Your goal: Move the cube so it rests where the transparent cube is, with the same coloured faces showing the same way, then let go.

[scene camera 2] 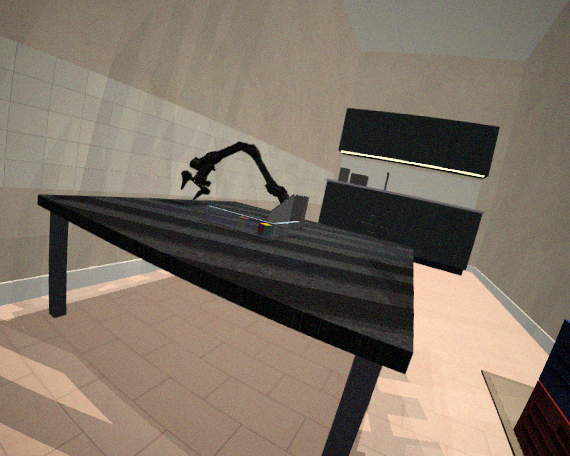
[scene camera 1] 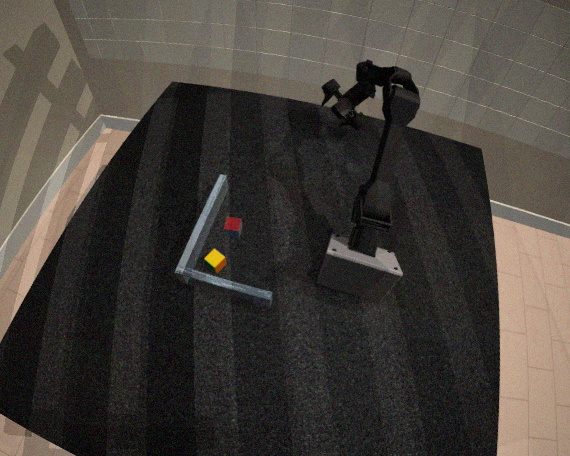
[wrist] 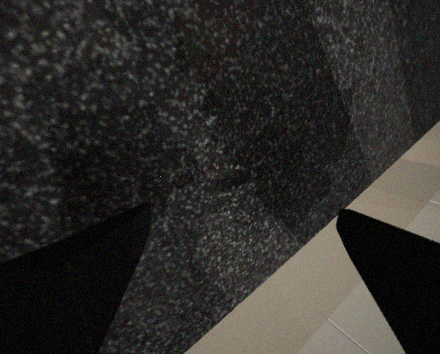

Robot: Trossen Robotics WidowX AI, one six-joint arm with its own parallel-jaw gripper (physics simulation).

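Pixels of known places: gripper, fingertip midpoint: (scene camera 2: 187, 194) (scene camera 1: 330, 115) (wrist: 244, 215); arm's base at its link origin: (scene camera 2: 287, 204) (scene camera 1: 362, 250).
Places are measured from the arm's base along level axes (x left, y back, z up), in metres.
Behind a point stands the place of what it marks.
A bright cube (scene camera 1: 215, 260) (scene camera 2: 265, 228) with a yellow top sits on the table near the corner of an L-shaped low wall. In scene camera 1 its sides show orange and green; in scene camera 2 red and green also show. A dimmer cube (scene camera 1: 233, 225) (scene camera 2: 244, 221) with a red top and a dark blue side stands near the long arm of the wall; it looks like the transparent one, but its see-through look is hard to tell. My gripper (scene camera 1: 341, 115) {x -0.518, y -0.220, z -0.060 m} (scene camera 2: 189, 194) {x -0.518, y -0.220, z -0.060 m} (wrist: 244, 215) {x -0.518, y -0.220, z -0.060 m} is open and empty, raised near the table's far edge, well away from both cubes.
The low pale wall (scene camera 1: 202, 225) {x 0.059, y -0.399, z -0.046 m} has a long arm beside both cubes and a short arm (scene camera 1: 230, 286) {x 0.183, y -0.259, z -0.045 m} next to the yellow-topped cube. The arm's grey base block (scene camera 1: 350, 275) {x 0.071, y -0.008, z -0.006 m} (scene camera 2: 297, 210) {x 0.071, y -0.013, z -0.015 m} stands to their right in scene camera 1. The table edge crosses the wrist view.
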